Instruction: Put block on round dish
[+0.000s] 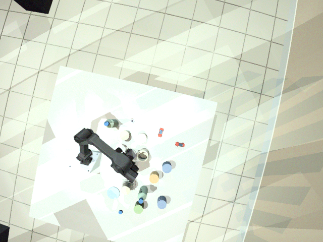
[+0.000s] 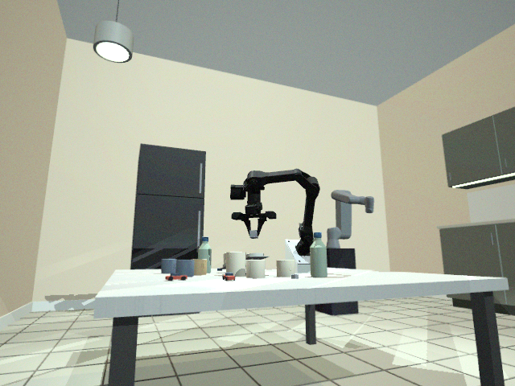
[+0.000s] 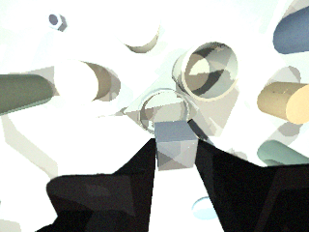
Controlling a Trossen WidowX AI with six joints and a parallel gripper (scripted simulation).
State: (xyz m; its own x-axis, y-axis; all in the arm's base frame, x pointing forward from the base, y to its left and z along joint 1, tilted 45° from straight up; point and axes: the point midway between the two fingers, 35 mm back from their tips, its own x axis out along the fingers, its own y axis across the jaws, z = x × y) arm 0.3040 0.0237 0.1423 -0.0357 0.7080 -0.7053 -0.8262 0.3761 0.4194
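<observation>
My gripper tip is 8 cm past the pale blue round dish, 36 cm to the left of it and 16 cm above it. From my gripper tip the other things lie so: pale grey block (1 cm above); small balance (1 cm ahead, 12 cm to the right, 14 cm below); orange cup (20 cm ahead, 12 cm to the right, 13 cm below).
</observation>
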